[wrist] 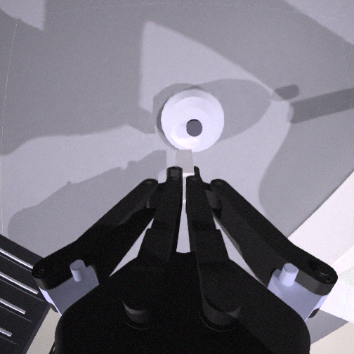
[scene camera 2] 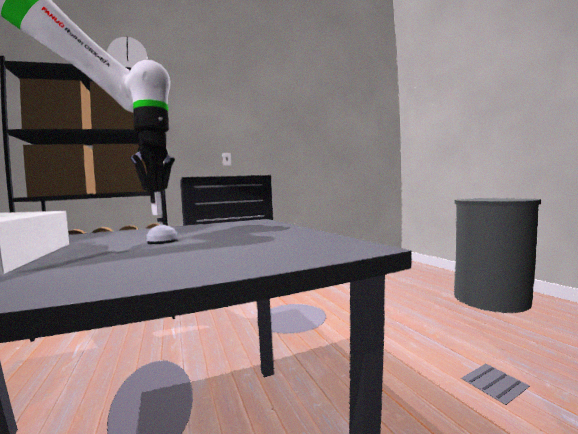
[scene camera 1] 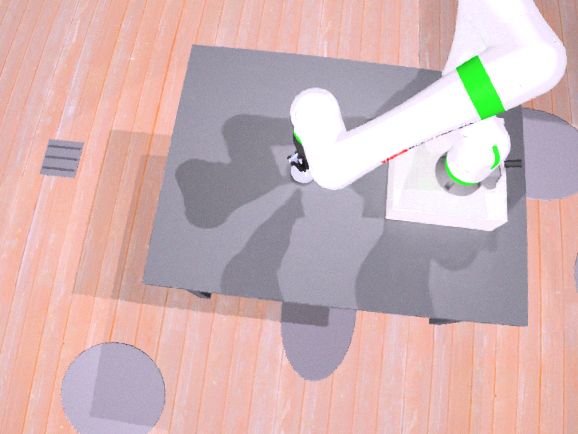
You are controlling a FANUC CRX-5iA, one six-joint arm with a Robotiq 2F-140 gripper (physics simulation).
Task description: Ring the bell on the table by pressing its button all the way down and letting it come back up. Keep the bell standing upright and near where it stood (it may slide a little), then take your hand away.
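Where they show: gripper, fingertip midpoint: [scene camera 2: 157, 214] [scene camera 1: 306, 173]; arm's base, origin of the base link: [scene camera 1: 458, 173].
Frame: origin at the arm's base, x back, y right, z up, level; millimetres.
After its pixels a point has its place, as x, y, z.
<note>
The bell [scene camera 1: 300, 176] {-476, 33, -73} [scene camera 2: 162, 234] {-460, 100, -79} [wrist: 175, 112] is a low white dome standing upright on the grey table [scene camera 1: 225, 85] {-714, 389, -104} [scene camera 2: 300, 250] {-684, 411, -104}. Its small dark round button [wrist: 194, 128] shows on top in the wrist view. My gripper [scene camera 2: 156, 206] {-458, 26, -31} [wrist: 184, 160] is shut and empty, pointing down. In scene camera 2 the fingertips hang a little above the bell, slightly left of the dome's middle, with a gap between. In the wrist view the tips lie just below the dome's lower edge, and the button is uncovered. In scene camera 1 the arm hides most of the gripper.
A white open box [scene camera 1: 440, 222] {-50, -131, -78} [scene camera 2: 37, 237] {-184, 89, -58} stands on the table, on the arm base's side of the bell. Behind the table are a black slatted unit [scene camera 2: 227, 196] [wrist: 17, 285] and a shelf rack [scene camera 2: 7, 150] with brown boxes. A dark round bin [scene camera 2: 495, 255] stands farther right.
</note>
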